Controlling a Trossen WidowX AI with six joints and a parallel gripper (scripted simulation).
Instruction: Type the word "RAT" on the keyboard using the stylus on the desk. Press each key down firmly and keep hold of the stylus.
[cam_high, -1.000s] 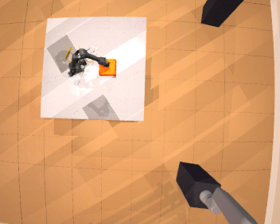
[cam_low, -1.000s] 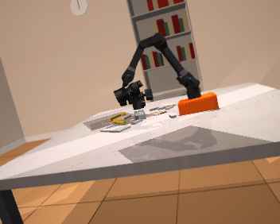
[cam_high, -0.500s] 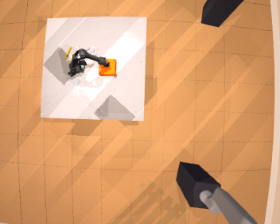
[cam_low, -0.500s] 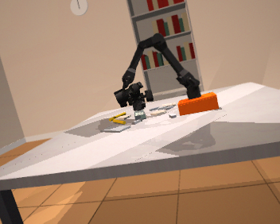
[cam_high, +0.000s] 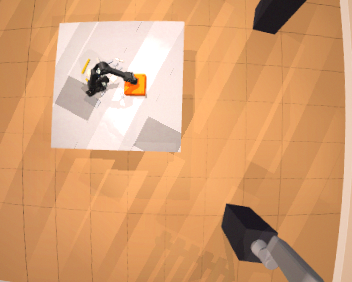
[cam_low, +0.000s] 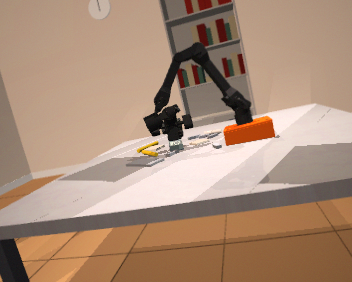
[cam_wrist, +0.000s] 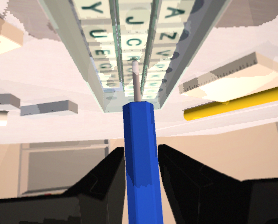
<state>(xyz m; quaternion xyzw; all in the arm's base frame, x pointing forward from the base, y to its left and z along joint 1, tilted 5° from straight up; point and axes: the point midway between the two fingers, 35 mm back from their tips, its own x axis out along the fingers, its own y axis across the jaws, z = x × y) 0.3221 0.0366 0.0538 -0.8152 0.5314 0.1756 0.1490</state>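
My gripper tip is 10 mm above the blue stylus. Round my gripper tip: R key 60 mm below; then white block 130 mm ahead, 40 mm to the right, 70 mm below; then grey stylus tip 50 mm below.
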